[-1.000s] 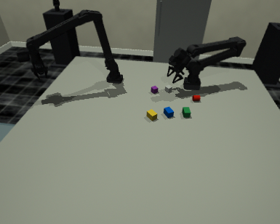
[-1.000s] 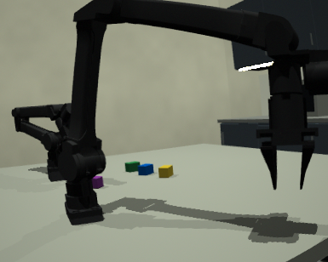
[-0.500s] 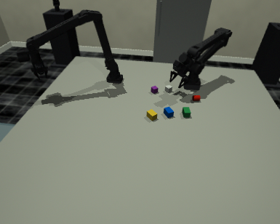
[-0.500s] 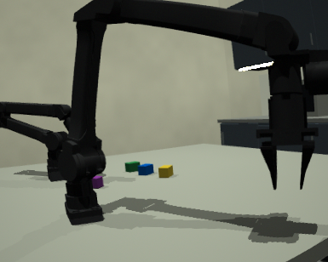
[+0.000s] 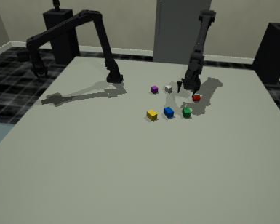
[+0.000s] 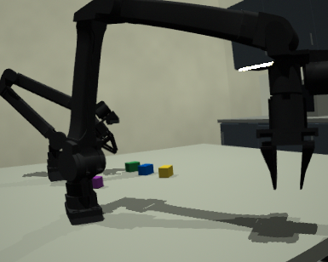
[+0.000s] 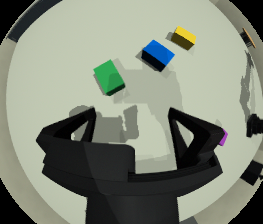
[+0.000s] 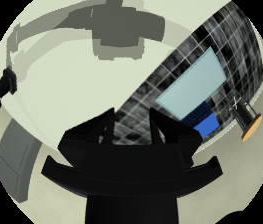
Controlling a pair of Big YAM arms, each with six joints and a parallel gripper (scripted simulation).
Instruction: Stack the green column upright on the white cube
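Right now the green column is 90 mm below my left hand, 80 mm ahead of it and 20 mm to the left of it. Also, from my left hand: red block (100 mm to the left, 90 mm below, 90 mm behind); then white cube (180 mm behind, 100 mm to the right, 90 mm below); then blue block (100 mm to the right, 100 mm ahead, 90 mm below).
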